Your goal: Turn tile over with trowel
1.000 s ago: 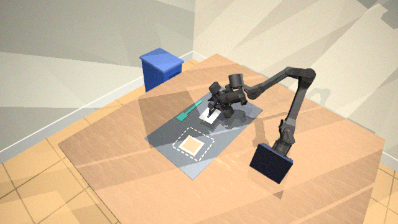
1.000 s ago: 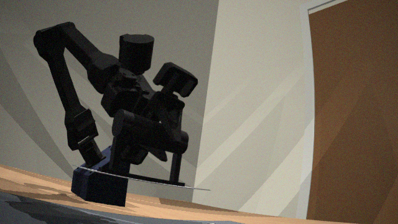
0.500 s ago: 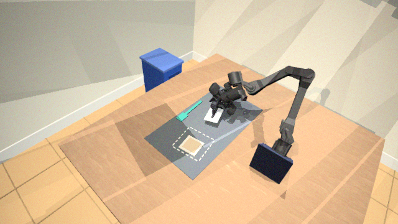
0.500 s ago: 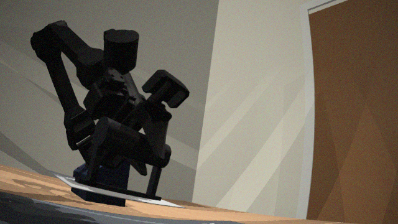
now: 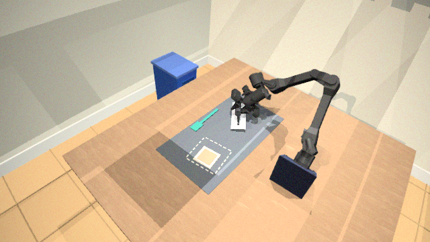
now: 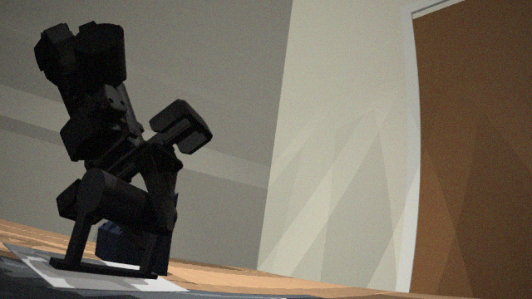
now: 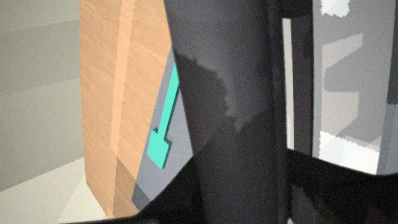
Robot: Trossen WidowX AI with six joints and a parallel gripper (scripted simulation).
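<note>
The small trowel lies 20 mm behind my gripper tip, 10 mm to the right of it and 10 mm below it. The rest, counted from my gripper tip: white tile 270 mm to the left, 80 mm below, 80 mm behind; then grey mat 100 mm below, 90 mm to the left, 30 mm behind; then teal flat tool 120 mm to the left, 100 mm ahead, 70 mm below.
</note>
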